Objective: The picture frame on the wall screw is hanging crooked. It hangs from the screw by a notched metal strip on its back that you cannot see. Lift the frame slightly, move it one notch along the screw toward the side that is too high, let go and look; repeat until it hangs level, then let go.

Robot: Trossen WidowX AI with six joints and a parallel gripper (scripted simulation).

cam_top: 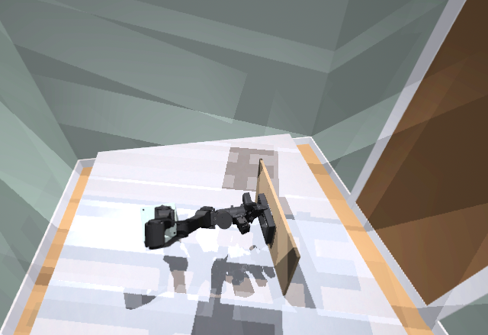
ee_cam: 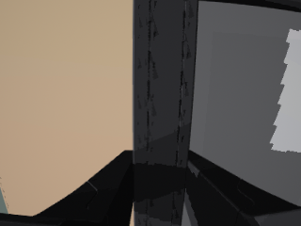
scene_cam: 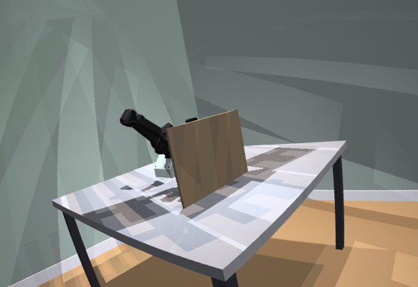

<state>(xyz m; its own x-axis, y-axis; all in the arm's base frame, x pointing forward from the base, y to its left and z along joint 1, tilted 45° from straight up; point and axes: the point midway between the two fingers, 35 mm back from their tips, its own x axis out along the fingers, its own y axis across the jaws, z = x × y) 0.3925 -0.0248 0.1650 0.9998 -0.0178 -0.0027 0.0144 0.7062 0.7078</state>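
Right now my gripper tip is 5 cm above the dark picture frame. Round my gripper tip: brown wall board: 2 cm ahead, 2 cm to the right, 7 cm below.
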